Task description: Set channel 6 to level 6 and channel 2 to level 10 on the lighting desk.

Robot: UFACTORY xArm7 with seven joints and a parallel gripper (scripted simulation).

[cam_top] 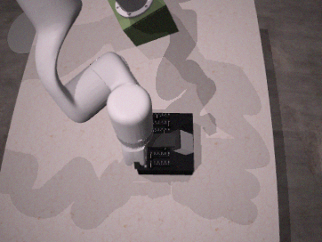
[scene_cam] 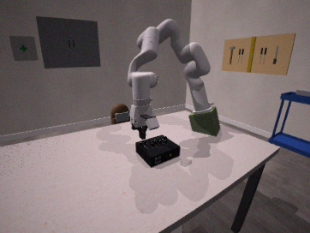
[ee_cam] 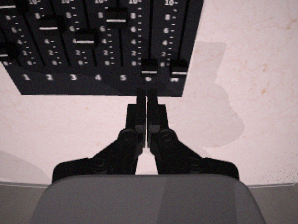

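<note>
Now: hand 30 mm to the right of the channel 6 fader cap and 30 mm above it. Also, from my hand: channel 5 fader cap (60 mm to the left, 30 mm below, 30 mm behind); then channel 3 fader cap (70 mm behind, 50 mm to the left, 30 mm below); then channel 4 fader cap (50 mm behind, 40 mm to the left, 30 mm below).
</note>
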